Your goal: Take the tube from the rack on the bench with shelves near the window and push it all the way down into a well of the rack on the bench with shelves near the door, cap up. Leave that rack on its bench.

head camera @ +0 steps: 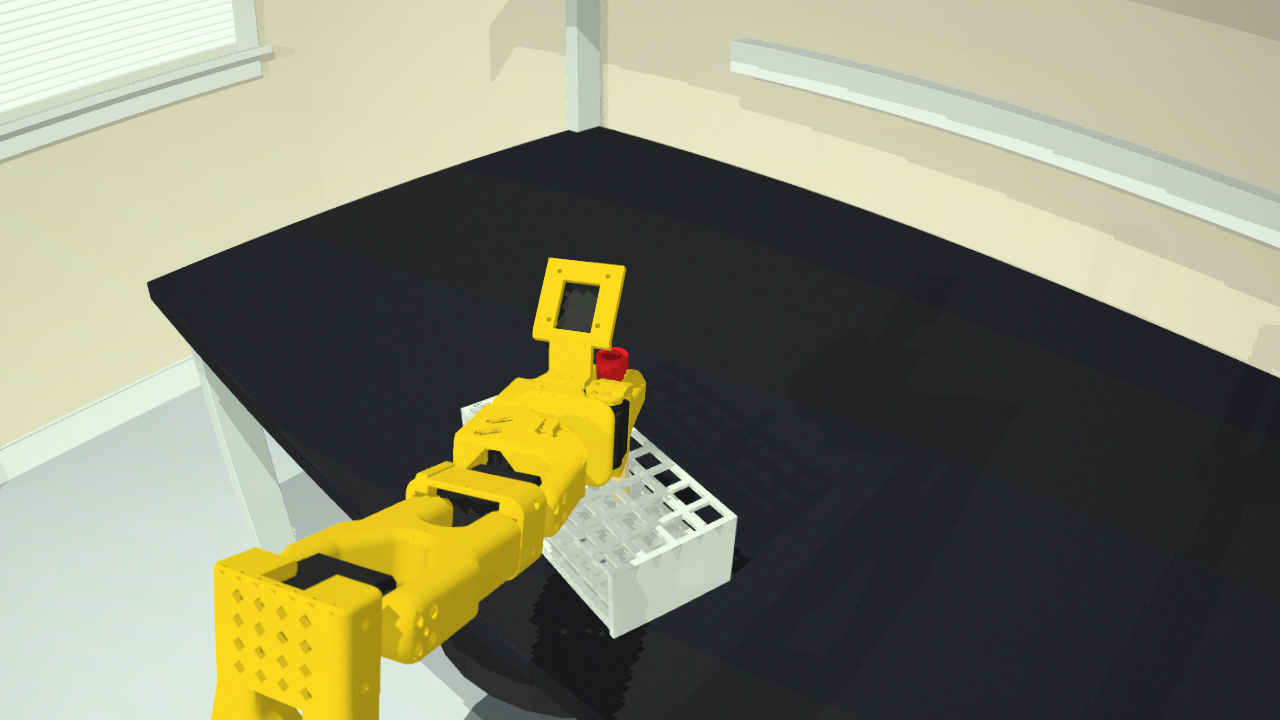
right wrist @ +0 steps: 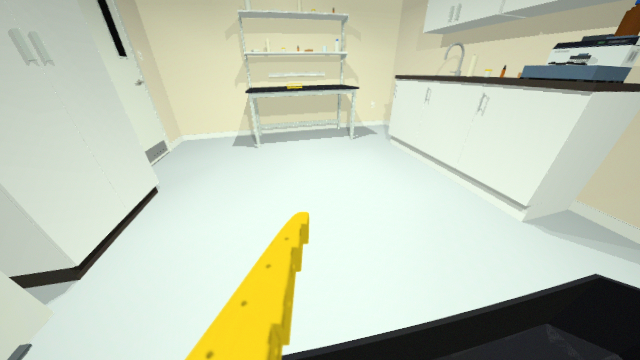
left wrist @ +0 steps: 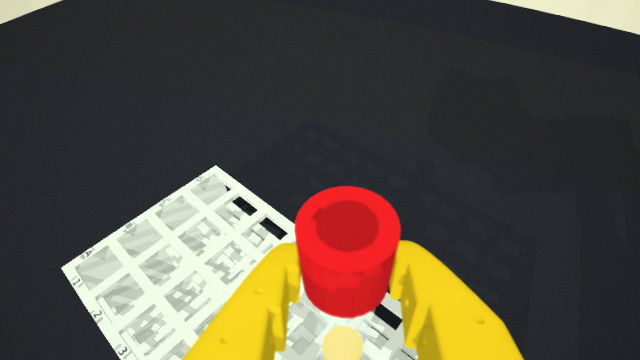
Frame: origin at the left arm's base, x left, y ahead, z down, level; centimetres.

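Seen in the pictures: left end effector, tool point: (head camera: 597,371) (left wrist: 300,264); right end effector, tool point: (right wrist: 308,223).
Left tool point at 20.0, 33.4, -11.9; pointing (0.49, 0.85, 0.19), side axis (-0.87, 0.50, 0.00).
Note:
Pixels of each thing's top centre, then the offset from my left tool point to it, as dx, dy, dz. Level surfaces: height alone.
- tube's red cap, middle of its top: (left wrist: 359,222) (head camera: 615,354) -0.9, +0.6, -1.3
- white rack, middle of its top: (left wrist: 280,345) (head camera: 587,459) +1.4, +0.1, +7.4
- dark bench top, its level: dz +13.1
- far bench, its level: dz +15.2
The tube's red cap (head camera: 612,363) (left wrist: 347,285) faces up. My left gripper (head camera: 617,392) (left wrist: 347,247) is shut on the tube, with a jaw pressed on each side just under the cap's rim in the left wrist view. A pale yellow round spot shows below the cap; the tube's lower end is hidden. The white rack (head camera: 675,573) (left wrist: 109,242) stands on the dark bench under the left gripper, partly hidden by the arm. My right gripper (right wrist: 302,220) is fully open, with one jaw in view. A small yellow rack (right wrist: 294,86) lies on a far bench with shelves.
The dark bench top (head camera: 895,358) bears the white rack. A post (head camera: 584,71) rises at its back corner. In the right wrist view, cabinets (right wrist: 450,125) stand right, tall cupboards (right wrist: 60,125) left, the far bench (right wrist: 330,89) at the back, and a black tray (right wrist: 450,325) lies at lower right.

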